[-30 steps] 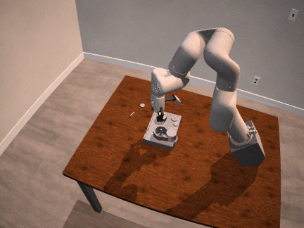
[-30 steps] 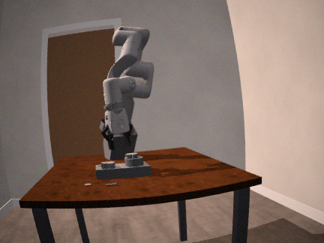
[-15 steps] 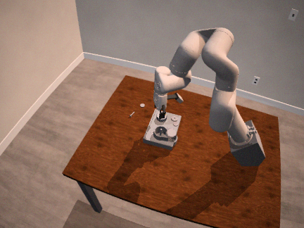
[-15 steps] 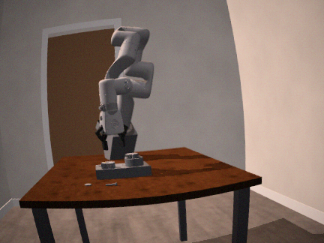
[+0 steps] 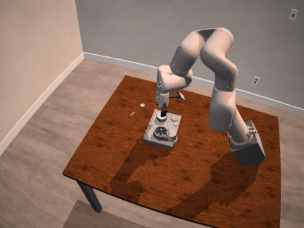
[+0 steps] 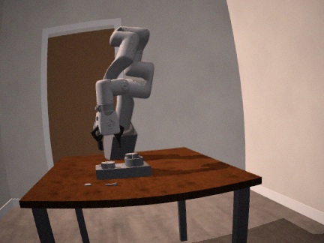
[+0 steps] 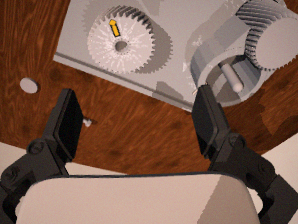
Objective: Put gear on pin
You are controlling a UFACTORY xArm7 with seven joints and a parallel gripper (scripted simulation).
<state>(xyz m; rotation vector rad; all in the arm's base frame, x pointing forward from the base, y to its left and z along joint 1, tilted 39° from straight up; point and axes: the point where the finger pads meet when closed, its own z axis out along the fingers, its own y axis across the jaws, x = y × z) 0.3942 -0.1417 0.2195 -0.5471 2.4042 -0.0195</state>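
Right now the toothed gear is 80 mm below my hand and 20 mm to the right of it. From my hand the other things lie so: small bolt: 190 mm ahead, 130 mm below, 20 mm to the right; then washer: 150 mm ahead, 130 mm below, 120 mm to the right.
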